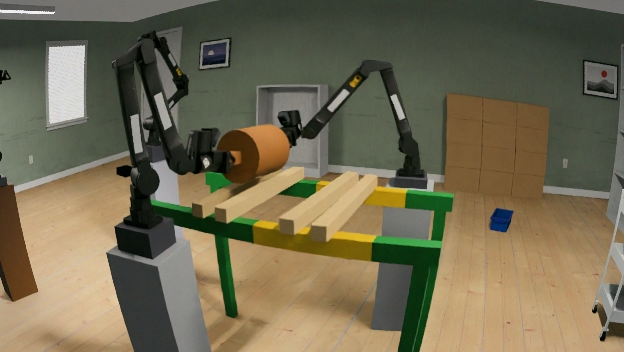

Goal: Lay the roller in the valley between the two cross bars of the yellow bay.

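Note:
The orange roller (267, 150) is level above the left pair of pale cross bars, near their far part; whether it touches them is hard to tell. Its near stub (236, 157) is between the fingers of the left front arm's gripper (231, 161), which looks shut on it. The far arm's gripper (287, 134) is at the roller's other end; its fingers are mostly hidden. The yellow bay (350, 244) bears two cross bars, a left one (320, 201) and a right one (346, 206), with a narrow valley between them. The roller is left of this bay.
A green frame (407, 250) carries the bars. The left pair is a rear bar (212, 198) and a front bar (260, 194). Another arm (172, 62) stands behind the left front arm. Part of one shows at the left edge. A blue bin (501, 220) lies on the floor at right.

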